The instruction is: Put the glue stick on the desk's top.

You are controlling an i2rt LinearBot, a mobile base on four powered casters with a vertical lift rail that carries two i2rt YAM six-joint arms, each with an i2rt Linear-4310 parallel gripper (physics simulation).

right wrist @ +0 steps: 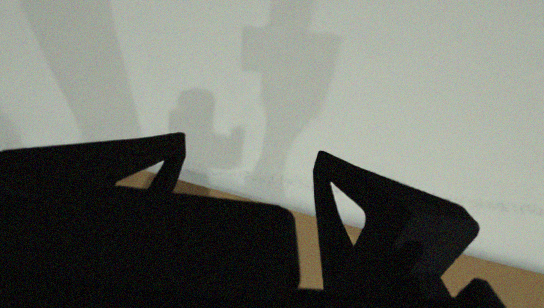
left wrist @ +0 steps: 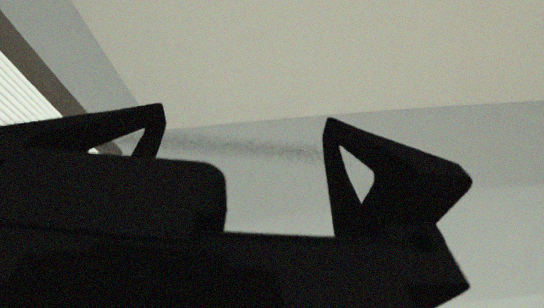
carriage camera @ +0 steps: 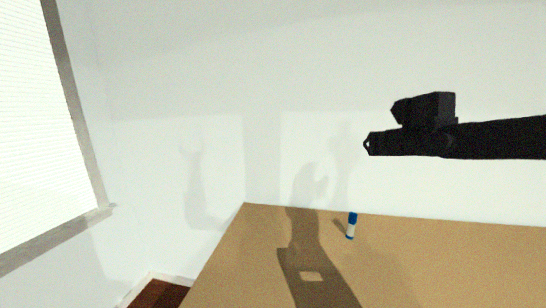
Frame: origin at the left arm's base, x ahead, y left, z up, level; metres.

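Seen in the pictures: left gripper, fingertip midpoint: (left wrist: 245,119); right gripper, fingertip midpoint: (right wrist: 251,152) (carriage camera: 374,143).
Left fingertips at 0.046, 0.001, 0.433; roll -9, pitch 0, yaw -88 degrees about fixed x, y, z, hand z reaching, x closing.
Note:
A point is followed by its place in that frame, as x, y, z.
The glue stick (carriage camera: 351,226) {0.494, -0.682, -0.061}, with a blue cap, a white body and a blue base, stands upright on the brown desk top (carriage camera: 450,265) {0.354, -0.995, -0.126} (right wrist: 500,272) {0.559, -1.348, -0.126}, near the back edge by the wall. My right gripper (carriage camera: 366,144) {0.434, -0.680, 0.304} (right wrist: 251,152) {0.434, -0.680, 0.304} is open and empty. In the carriage camera it points to the left and appears above the glue stick, well over the desk. My left gripper (left wrist: 245,119) {0.046, 0.001, 0.433} is open and empty, with wall and ceiling behind it. The glue stick does not show in either wrist view.
A white wall (carriage camera: 200,75) {0.893, 0.038, 0.586} rises behind the desk. A window with a blind (carriage camera: 40,125) {0.697, 0.776, 0.340} is at the left, above a sill (carriage camera: 60,237) {0.617, 0.780, -0.245}. Dark red floor (carriage camera: 159,294) {0.874, 0.560, -1.036} shows beside the desk's left edge. Shadows of the arms fall on the wall and the desk.

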